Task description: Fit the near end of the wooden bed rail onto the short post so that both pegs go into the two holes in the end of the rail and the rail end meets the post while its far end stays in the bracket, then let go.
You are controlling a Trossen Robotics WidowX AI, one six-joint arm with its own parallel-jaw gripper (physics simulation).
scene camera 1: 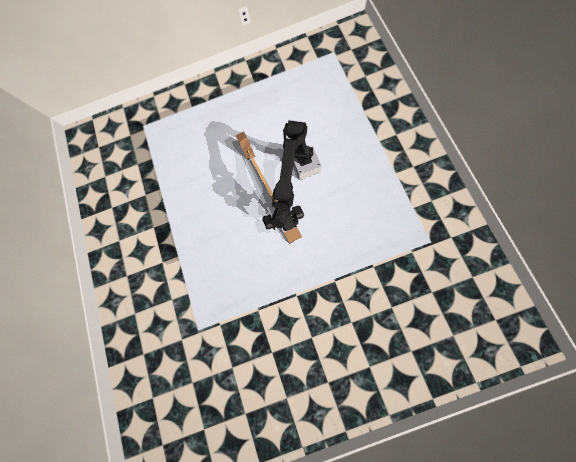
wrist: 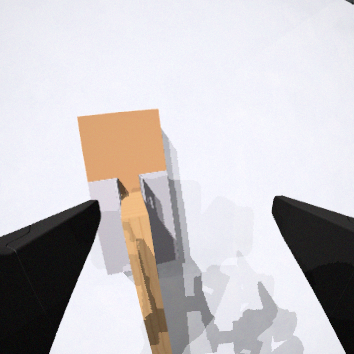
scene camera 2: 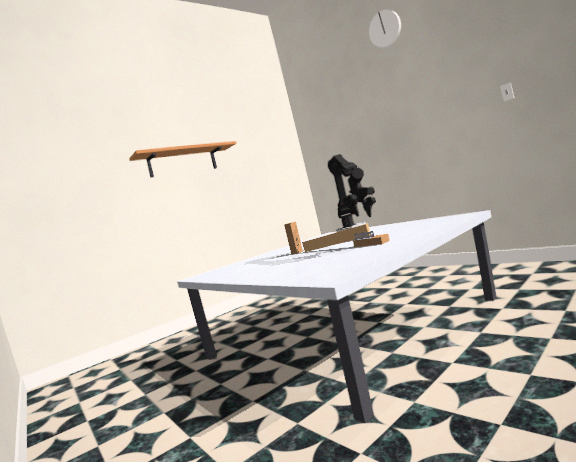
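Pixels of known places: gripper, fingertip midpoint: [wrist: 187, 206] [scene camera 2: 364, 216]; arm's base, origin of the base link: [scene camera 1: 304, 159] [scene camera 2: 349, 226].
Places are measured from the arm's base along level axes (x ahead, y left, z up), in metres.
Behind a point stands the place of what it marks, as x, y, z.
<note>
The wooden rail [scene camera 1: 263, 177] {0.245, 0.014, -0.006} [scene camera 2: 335, 238] {0.245, 0.113, -0.025} [wrist: 135, 206] {0.210, 0.311, 0.004} slopes: its end by the upright short post [scene camera 1: 242, 139] {0.278, -0.173, 0.101} [scene camera 2: 292, 235] {0.300, -0.164, 0.029} is down near the table top, and its other end is raised at the grey bracket [scene camera 2: 363, 235] [wrist: 106, 227]. The bracket's cheeks stand on both sides of the rail, on a flat wooden block [scene camera 1: 293, 235] {0.200, 0.367, -0.044} [scene camera 2: 377, 240] {0.238, 0.375, -0.059} [wrist: 120, 145] {0.199, 0.359, -0.044}. Small fittings show on the post's side; whether the low rail end touches it I cannot tell. My gripper [scene camera 1: 283, 218] {0.233, 0.324, 0.061} [scene camera 2: 369, 212] {0.233, 0.324, 0.061} [wrist: 187, 206] {0.233, 0.324, 0.061} is open and empty above the bracket end, with the rail left of centre in the wrist view.
The white table [scene camera 1: 350, 205] {-0.152, 0.312, -0.080} [scene camera 2: 280, 277] {0.746, 0.263, -0.080} carries the parts and the arm's base [scene camera 1: 307, 167] {0.003, 0.051, 0.001}. The arm reaches over the rail in scene camera 1. Shadows of the arm fall beside the rail. A shelf [scene camera 2: 182, 150] and a clock [scene camera 2: 385, 28] are on the walls.
</note>
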